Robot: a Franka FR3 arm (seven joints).
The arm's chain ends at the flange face. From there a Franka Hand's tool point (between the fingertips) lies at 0.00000 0.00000 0.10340 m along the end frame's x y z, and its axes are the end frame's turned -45 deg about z.
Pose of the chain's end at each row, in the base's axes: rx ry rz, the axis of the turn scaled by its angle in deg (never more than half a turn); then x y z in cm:
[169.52, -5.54, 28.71, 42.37, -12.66, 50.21]
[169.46, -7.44, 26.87, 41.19, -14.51, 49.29]
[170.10, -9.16, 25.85, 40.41, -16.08, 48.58]
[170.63, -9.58, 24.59, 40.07, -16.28, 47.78]
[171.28, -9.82, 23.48, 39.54, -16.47, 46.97]
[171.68, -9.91, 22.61, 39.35, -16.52, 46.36]
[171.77, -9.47, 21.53, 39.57, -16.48, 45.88]
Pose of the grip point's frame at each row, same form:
[153.42, 57.75, 21.20, 45.71, -14.18, 40.54]
[154.45, 56.17, 19.45, 44.30, -16.12, 39.56]
[155.82, 54.93, 18.86, 43.39, -17.61, 38.80]
[156.68, 54.83, 17.95, 42.90, -17.75, 37.94]
[157.54, 54.92, 17.24, 42.23, -17.85, 37.08]
[158.09, 55.04, 16.63, 41.94, -17.84, 36.44]
[158.23, 55.55, 15.65, 42.04, -17.80, 35.93]

